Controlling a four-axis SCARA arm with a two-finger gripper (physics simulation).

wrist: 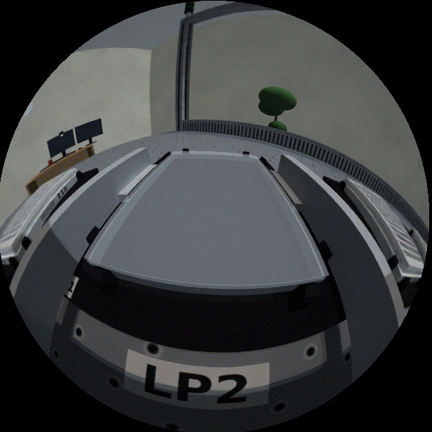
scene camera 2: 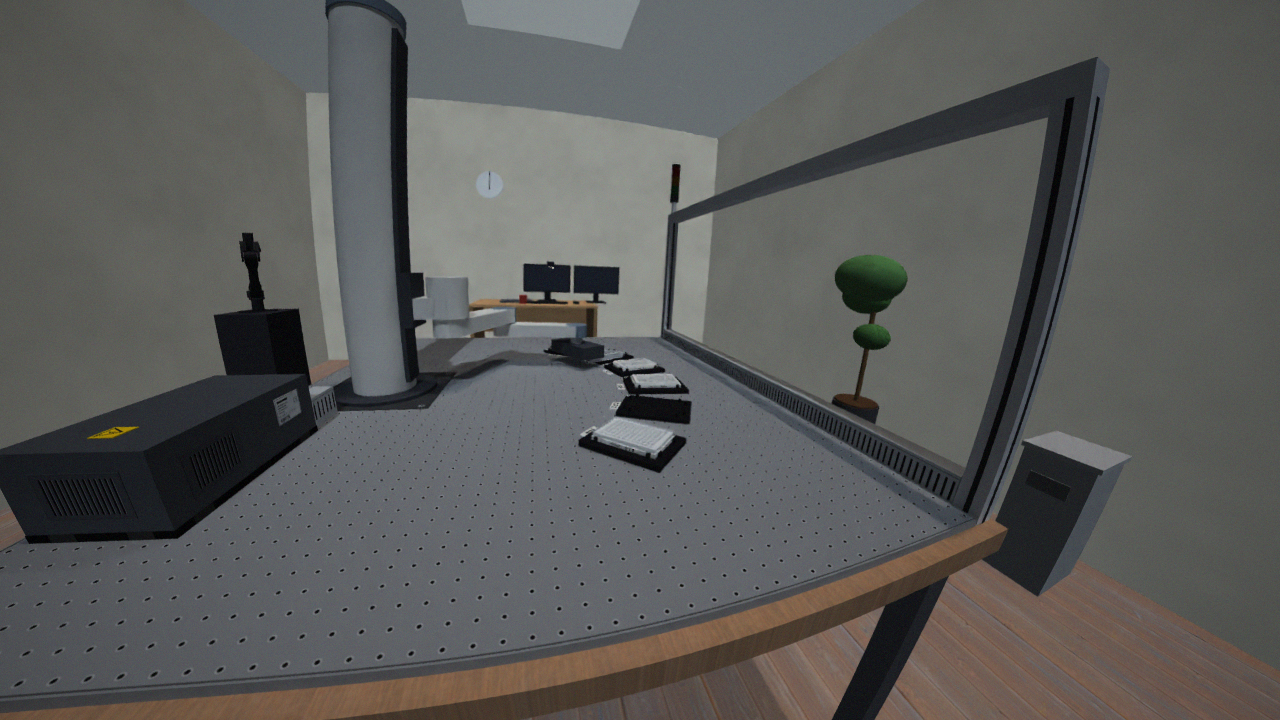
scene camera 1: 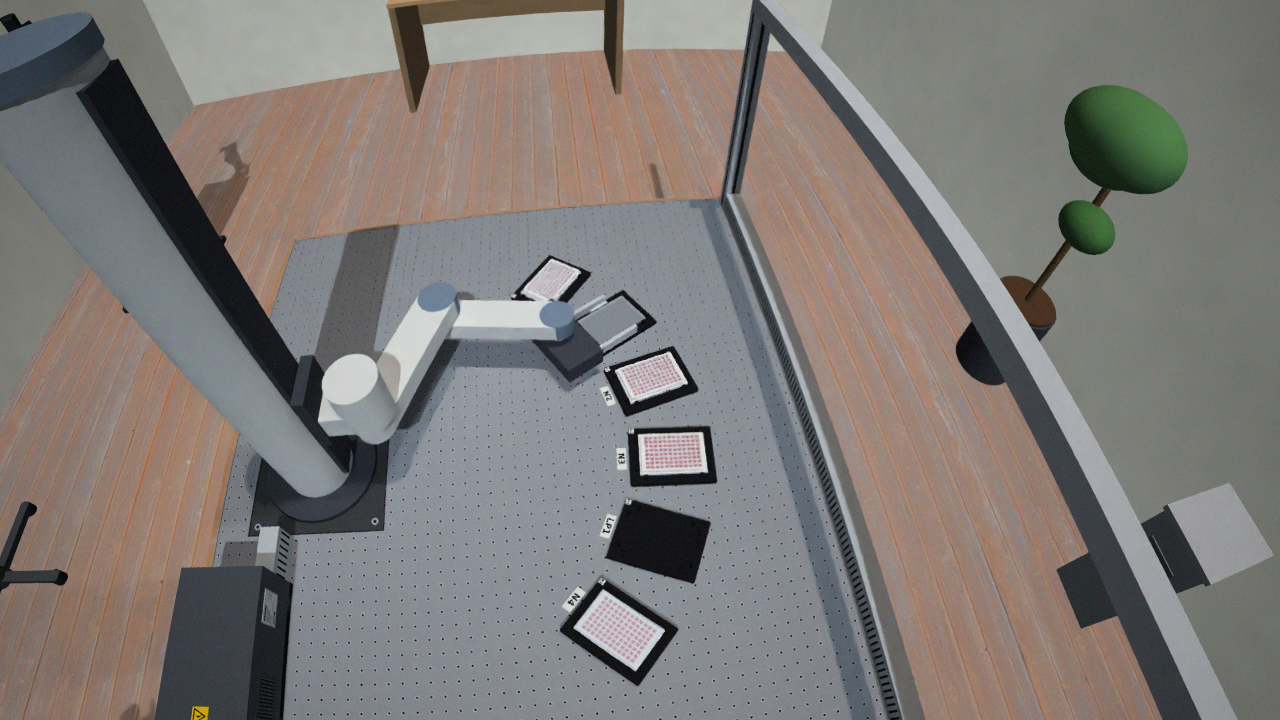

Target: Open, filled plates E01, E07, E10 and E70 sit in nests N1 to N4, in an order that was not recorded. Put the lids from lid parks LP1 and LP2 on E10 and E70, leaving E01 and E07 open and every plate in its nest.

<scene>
my gripper: wrist 213,157; scene camera 2; scene camera 1
same spot on my gripper: (scene camera 1: 617,339) = (scene camera 2: 611,354)
same spot on nest N4: (scene camera 1: 567,629) = (scene camera 2: 585,440)
</scene>
